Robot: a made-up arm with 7 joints.
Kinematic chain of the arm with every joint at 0, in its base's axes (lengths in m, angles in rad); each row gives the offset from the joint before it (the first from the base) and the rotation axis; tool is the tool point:
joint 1: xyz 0 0 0 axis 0 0.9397 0.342
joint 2: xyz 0 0 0 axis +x
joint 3: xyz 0 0 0 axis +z
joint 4: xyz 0.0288 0 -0.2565 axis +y
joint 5: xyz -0.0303 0 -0.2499 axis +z
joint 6: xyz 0 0 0 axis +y
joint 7: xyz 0 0 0 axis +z
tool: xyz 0 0 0
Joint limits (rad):
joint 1: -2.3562..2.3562
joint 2: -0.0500..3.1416
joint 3: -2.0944..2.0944
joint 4: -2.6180..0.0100
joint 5: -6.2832..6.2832
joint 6: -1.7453..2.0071
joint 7: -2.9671..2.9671
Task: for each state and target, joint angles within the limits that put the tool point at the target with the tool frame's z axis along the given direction. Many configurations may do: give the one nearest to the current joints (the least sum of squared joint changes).
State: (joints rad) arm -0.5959 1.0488 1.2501 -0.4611 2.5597 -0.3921 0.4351
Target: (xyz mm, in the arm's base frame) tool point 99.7 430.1 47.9 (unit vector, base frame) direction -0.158 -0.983 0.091
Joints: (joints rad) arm -0.6421 0.9783 1.4980 -1.2595 2.9152 -0.7913 0.4351
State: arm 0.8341 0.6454 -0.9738 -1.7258 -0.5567 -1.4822 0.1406
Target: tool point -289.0 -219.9 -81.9 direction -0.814 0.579 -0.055
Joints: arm 1.6694 0.5139 -1.4628 -1.7371 -0.4362 -1.0598 0.1406
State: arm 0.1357 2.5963 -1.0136 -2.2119 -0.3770 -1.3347 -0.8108
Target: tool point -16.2 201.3 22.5 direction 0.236 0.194 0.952
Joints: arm 0.0536 2.9215 -1.6416 -2.5545 -0.3539 -0.5771 -0.8108
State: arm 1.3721 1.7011 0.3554 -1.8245 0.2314 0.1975 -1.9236
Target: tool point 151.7 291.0 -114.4 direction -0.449 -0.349 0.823
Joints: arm 1.3994 1.7441 0.5884 -1.8742 0.7937 0.4132 -1.9236
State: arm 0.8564 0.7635 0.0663 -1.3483 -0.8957 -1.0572 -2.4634
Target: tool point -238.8 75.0 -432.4 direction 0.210 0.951 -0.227
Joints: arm 0.7509 0.3831 -0.6621 -0.6337 -1.3316 -1.7453 -2.4634
